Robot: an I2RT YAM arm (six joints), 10 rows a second.
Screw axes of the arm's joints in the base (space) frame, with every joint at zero. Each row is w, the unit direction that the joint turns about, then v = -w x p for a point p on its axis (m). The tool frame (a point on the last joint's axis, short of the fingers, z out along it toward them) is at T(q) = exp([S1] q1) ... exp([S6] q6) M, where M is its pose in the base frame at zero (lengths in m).
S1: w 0 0 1 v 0 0 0
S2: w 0 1 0 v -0.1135 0 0.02
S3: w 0 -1 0 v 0.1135 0 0.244
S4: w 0 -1 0 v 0.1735 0 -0.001
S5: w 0 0 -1 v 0 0.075 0
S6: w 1 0 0 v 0 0.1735 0
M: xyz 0.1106 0 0.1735 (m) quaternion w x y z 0.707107 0 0.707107 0
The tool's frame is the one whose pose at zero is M.
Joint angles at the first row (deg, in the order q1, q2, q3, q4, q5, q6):
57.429 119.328 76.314 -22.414 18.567 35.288
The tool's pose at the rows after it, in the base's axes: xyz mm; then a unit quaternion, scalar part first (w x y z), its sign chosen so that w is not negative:
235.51 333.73 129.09 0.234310 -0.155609 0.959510 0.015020
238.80 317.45 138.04 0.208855 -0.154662 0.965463 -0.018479
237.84 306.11 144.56 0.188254 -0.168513 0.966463 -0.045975
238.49 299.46 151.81 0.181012 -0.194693 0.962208 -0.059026
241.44 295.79 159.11 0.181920 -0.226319 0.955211 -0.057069
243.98 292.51 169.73 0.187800 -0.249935 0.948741 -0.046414
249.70 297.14 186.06 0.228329 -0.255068 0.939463 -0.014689
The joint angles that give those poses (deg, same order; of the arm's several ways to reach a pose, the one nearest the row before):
56.358 118.583 77.646 -28.644 18.305 34.611
54.676 116.858 77.910 -35.136 18.480 33.868
53.845 115.503 77.886 -39.986 18.742 32.010
53.188 114.235 77.887 -42.195 18.851 28.402
52.445 113.055 77.889 -42.283 18.196 23.769
51.746 111.373 77.909 -42.019 17.125 20.031
51.462 109.624 78.543 -38.042 16.622 17.999

